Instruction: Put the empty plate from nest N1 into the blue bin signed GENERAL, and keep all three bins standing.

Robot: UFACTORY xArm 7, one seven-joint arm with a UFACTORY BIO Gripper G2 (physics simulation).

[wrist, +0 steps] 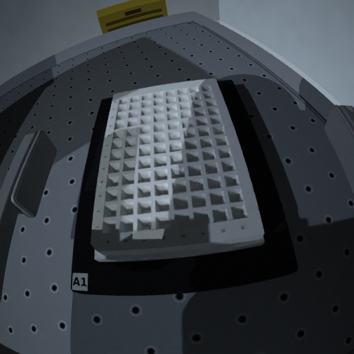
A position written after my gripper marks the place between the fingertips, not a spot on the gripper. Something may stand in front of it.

In view: my gripper (186, 120) and a white plate (172, 182).
